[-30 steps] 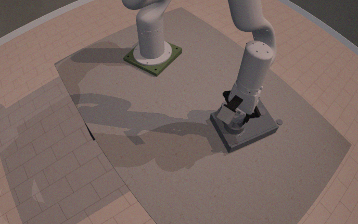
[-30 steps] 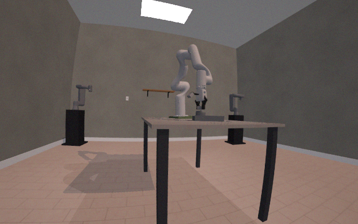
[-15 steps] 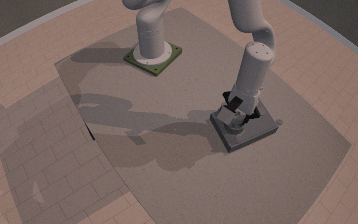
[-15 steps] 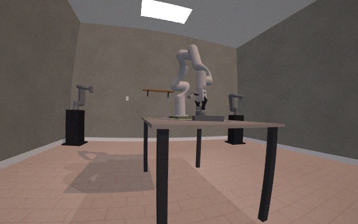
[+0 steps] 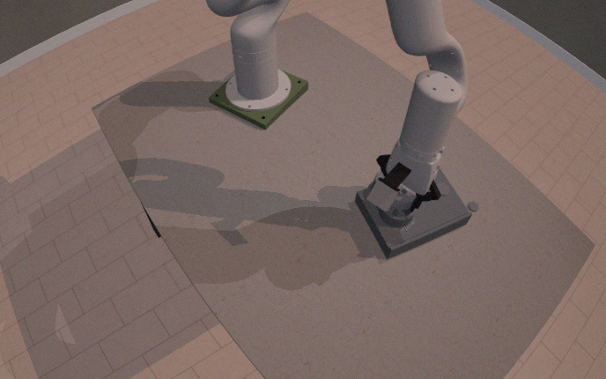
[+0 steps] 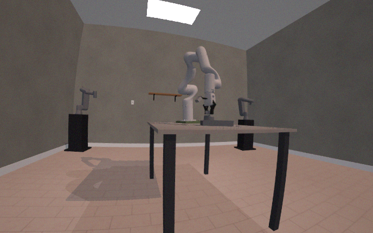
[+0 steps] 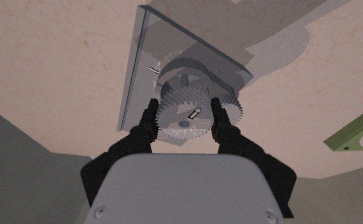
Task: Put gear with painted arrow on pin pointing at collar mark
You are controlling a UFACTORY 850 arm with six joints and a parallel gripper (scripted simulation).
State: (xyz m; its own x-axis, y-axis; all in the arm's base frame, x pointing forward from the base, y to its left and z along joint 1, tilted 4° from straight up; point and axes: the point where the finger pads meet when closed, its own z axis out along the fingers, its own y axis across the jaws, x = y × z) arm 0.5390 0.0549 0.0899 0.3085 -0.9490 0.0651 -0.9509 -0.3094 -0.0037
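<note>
Now: the grey gear right at my hand. Also, from my hand: plain disc 20 mm ahead, 150 mm to the left, 70 mm below; small grey disc 150 mm behind, 100 mm to the left, 100 mm below.
</note>
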